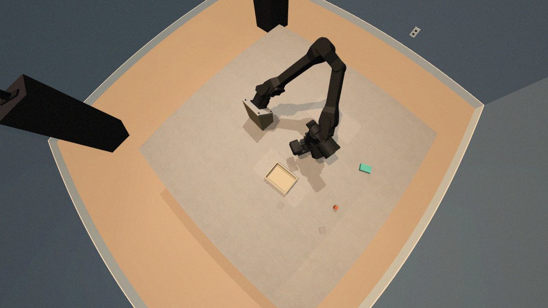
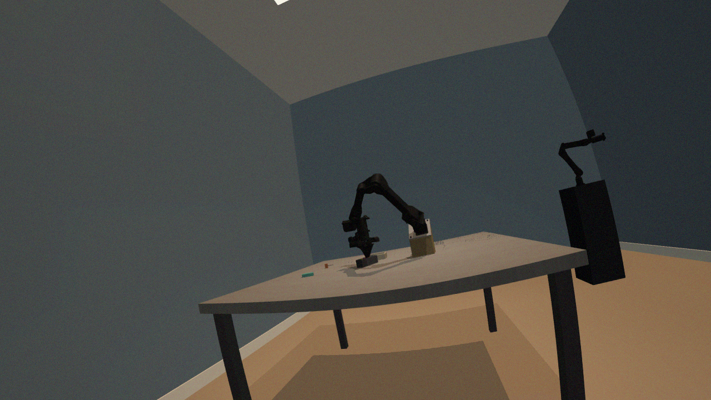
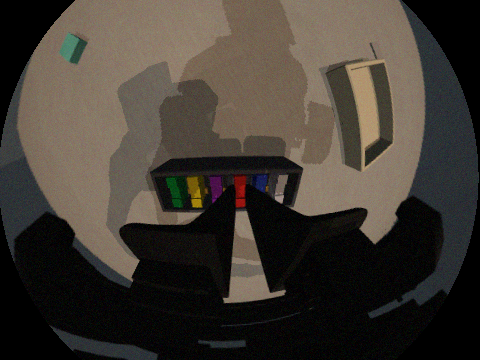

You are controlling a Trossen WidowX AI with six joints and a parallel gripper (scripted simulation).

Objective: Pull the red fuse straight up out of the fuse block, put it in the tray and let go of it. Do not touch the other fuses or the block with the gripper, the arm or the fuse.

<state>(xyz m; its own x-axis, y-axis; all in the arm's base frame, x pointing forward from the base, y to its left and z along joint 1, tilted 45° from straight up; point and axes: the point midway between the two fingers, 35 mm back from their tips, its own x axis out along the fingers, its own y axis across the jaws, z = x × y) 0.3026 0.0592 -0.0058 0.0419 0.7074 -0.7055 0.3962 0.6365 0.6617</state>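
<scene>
Now: gripper tip 20 cm to the left of the tan tray, 3 cm above it and 1 cm short of it. From my gripper tip the other things lie so: red fuse: 1 cm below; then teal block: 29 cm ahead, 14 cm to the left, 3 cm below; then small orange cube: 30 cm ahead, 12 cm to the right, 2 cm below.
</scene>
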